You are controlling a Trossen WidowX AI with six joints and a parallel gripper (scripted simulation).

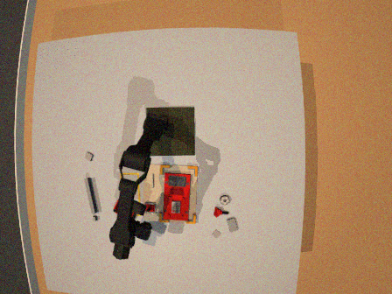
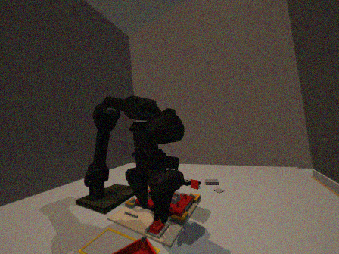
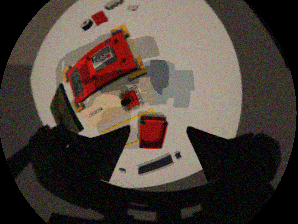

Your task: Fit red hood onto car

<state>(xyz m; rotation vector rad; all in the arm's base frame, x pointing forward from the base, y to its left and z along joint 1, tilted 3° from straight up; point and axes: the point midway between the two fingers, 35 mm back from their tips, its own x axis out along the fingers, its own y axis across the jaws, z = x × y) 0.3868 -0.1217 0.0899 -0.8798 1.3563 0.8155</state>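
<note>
My gripper tip is 8 cm above the red hood, 5 cm to the left of it and 3 cm past it. Round my gripper tip: long grey bar (21 cm to the right, 10 cm behind, 7 cm below); then grey engine block (18 cm to the left, 6 cm below, 4 cm behind).
</note>
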